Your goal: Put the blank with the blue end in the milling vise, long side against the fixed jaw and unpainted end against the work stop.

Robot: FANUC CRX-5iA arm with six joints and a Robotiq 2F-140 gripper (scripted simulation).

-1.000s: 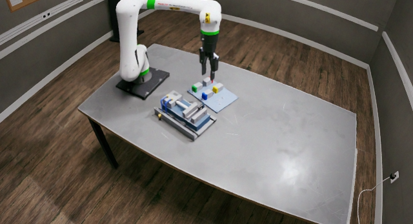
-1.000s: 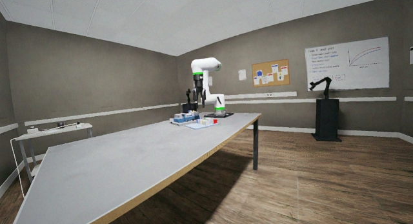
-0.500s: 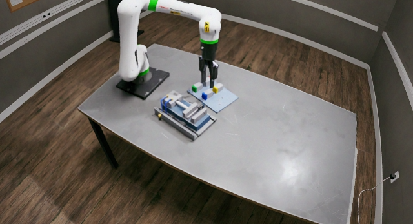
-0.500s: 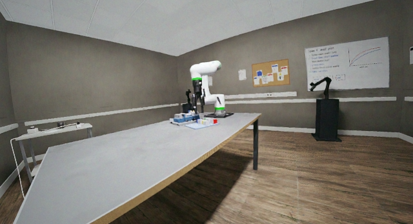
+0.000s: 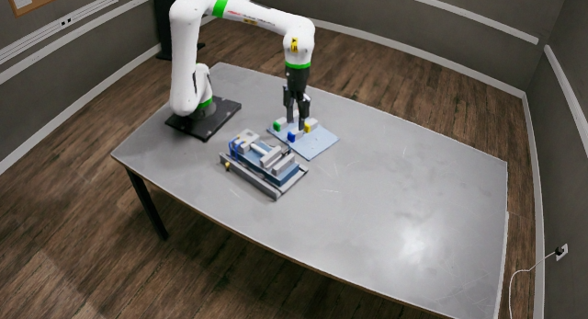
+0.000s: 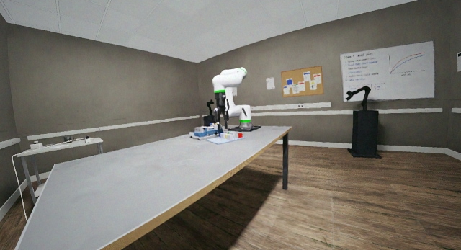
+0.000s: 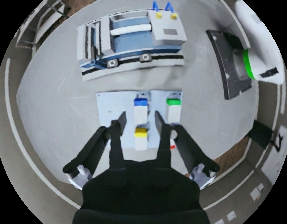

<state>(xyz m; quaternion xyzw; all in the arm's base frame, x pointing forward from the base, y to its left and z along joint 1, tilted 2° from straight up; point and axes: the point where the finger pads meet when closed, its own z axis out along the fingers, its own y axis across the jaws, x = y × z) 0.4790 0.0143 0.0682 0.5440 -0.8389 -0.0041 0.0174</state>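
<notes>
My gripper is now 20 mm short of the light blue plate, 40 mm to the right of it and 100 mm above it. Round my hand: plain end block (50 mm ahead, 220 mm to the right, 30 mm below); then yellow-ended blank (40 mm ahead, 80 mm to the left, 80 mm below); then red-ended blank (40 mm behind, 120 mm to the left, 80 mm below).
</notes>
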